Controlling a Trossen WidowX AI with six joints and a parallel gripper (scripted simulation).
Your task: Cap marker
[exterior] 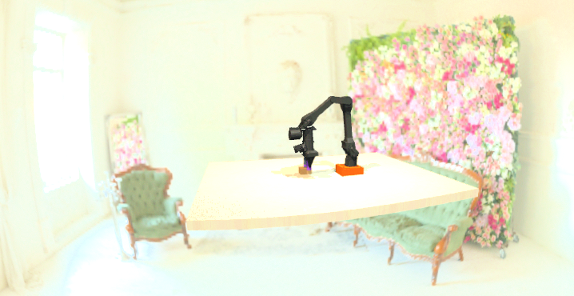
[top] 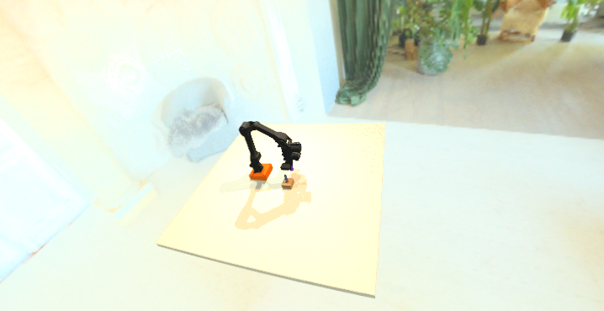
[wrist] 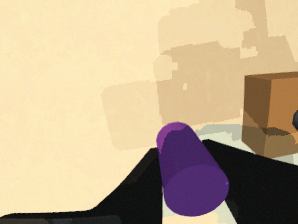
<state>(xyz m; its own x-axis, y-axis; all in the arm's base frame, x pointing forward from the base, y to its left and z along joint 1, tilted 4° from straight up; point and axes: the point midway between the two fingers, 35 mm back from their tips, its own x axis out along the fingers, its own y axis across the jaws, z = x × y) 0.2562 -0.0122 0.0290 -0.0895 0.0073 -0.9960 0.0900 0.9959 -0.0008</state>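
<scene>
The brown holder block lies 1 cm behind my gripper tip, 10 cm to the right of it and 4 cm below it. The rest, counted from my gripper tip: purple cap (1 cm above).
</scene>
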